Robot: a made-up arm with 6 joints.
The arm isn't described. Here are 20 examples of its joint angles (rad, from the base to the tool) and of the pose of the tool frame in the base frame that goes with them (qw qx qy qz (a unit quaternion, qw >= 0); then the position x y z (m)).
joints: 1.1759 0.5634 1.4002 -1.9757 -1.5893 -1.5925
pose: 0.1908 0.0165 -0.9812 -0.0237 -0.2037 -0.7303 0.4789
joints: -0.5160 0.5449 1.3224 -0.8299 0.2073 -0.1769
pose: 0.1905 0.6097 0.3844 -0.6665 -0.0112 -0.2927 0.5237
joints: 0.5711 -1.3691 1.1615 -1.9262 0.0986 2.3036
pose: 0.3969 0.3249 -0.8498 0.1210 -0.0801 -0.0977 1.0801
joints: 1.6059 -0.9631 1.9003 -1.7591 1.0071 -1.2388
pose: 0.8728 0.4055 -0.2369 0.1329 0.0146 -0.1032 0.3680
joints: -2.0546 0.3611 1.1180 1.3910 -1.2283 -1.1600
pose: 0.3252 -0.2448 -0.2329 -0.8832 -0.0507 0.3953 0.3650
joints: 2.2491 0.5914 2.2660 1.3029 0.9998 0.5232
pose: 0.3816 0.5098 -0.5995 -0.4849 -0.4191 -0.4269 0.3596
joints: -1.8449 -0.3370 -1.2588 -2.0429 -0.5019 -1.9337
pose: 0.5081 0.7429 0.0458 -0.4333 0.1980 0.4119 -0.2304
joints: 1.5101 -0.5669 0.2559 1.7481 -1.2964 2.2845
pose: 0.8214 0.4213 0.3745 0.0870 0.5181 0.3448 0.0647
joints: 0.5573 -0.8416 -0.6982 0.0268 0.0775 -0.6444
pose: 0.9529 -0.1567 0.1125 -0.2338 0.0699 0.1825 0.9752
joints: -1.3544 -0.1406 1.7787 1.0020 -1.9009 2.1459
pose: 0.0136 0.8262 0.4852 -0.2859 0.4008 0.7010 -0.0253
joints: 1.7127 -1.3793 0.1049 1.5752 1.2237 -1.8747
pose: 0.1223 -0.0906 0.6250 0.7656 0.1859 0.5784 0.0243
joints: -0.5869 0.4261 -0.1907 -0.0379 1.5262 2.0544
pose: 0.0696 0.8671 -0.3313 0.3653 0.8874 -0.2086 1.1073
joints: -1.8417 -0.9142 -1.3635 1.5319 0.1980 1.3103
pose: 0.4589 0.8640 0.0521 0.2008 0.8720 0.2807 0.4951
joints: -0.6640 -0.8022 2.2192 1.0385 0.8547 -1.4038
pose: 0.1009 -0.1945 -0.2465 -0.9441 0.2393 0.6974 0.5760
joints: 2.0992 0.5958 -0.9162 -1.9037 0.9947 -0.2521
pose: 0.6781 -0.5016 0.3293 0.4245 0.0307 0.3209 0.4335
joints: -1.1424 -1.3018 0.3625 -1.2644 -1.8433 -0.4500
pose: 0.1852 -0.4536 -0.0975 -0.8663 0.3868 0.7999 0.7534
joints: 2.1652 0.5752 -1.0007 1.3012 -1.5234 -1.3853
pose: 0.5314 0.4848 0.0902 0.6888 0.4654 0.2239 0.1950
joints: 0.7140 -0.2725 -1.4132 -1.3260 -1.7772 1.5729
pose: 0.8975 -0.1725 -0.3695 0.1679 0.1975 0.4502 1.3229
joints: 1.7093 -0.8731 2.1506 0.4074 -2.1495 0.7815
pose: 0.9306 -0.2489 -0.1184 0.2407 0.1621 0.6308 0.9445
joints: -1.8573 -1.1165 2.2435 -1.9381 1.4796 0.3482
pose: 0.7040 0.5624 0.3889 -0.1918 0.6879 0.0513 0.1746
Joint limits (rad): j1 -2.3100..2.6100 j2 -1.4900..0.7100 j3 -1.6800..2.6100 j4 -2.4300..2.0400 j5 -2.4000..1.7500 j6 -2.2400..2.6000
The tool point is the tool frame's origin. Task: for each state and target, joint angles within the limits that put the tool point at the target. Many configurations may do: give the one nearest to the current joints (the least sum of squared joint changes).
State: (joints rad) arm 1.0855 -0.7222 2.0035 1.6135 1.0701 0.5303
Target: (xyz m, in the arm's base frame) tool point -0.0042 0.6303 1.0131
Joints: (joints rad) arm 0.9942 -0.8841 1.9242 1.5989 1.0561 0.6488
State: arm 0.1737 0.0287 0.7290 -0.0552 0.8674 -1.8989
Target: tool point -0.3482 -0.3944 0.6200
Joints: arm 0.6814 0.3380 0.8533 -0.1119 0.6822 -1.9292
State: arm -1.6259 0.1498 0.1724 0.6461 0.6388 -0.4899
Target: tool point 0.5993 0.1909 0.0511
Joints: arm -2.0035 -0.4717 -0.0538 0.5041 0.8094 -0.4173
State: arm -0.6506 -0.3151 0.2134 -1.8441 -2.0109 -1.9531
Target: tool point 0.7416 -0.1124 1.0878
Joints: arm -0.3940 -0.2434 0.4016 -1.9318 -1.5836 -1.4503
